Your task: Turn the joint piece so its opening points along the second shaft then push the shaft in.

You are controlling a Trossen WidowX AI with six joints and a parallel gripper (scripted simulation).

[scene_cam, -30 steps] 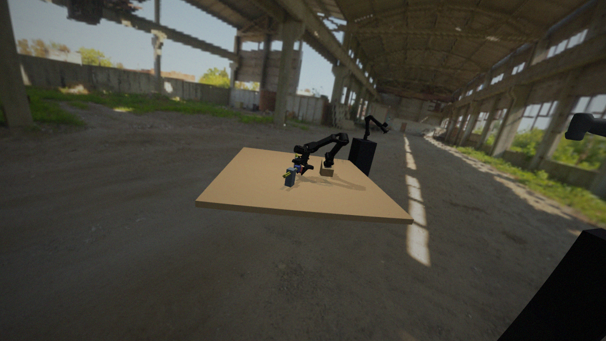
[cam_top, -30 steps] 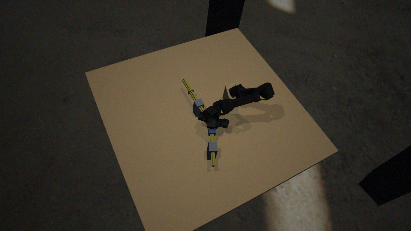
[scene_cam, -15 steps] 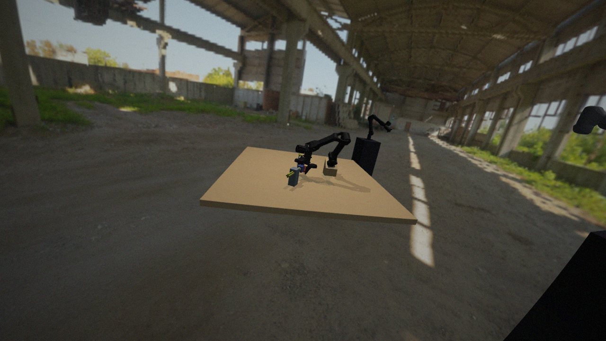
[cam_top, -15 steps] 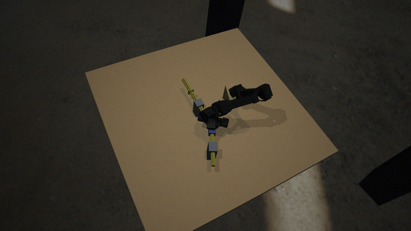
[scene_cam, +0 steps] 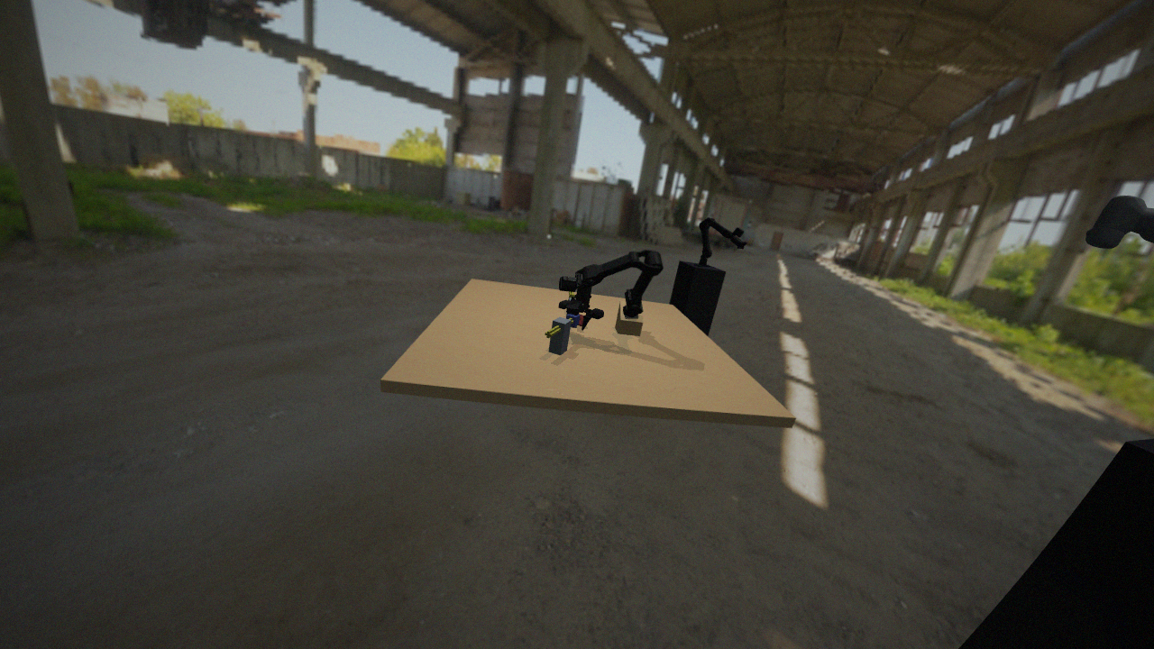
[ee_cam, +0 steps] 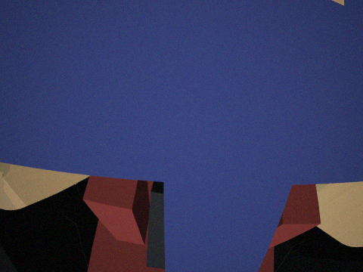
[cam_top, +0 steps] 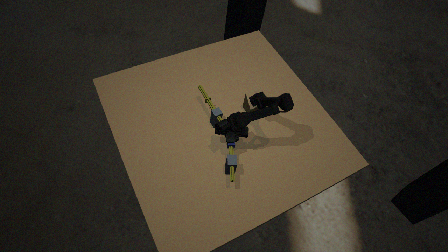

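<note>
My gripper tip is now 40 mm below the red joint piece.
</note>
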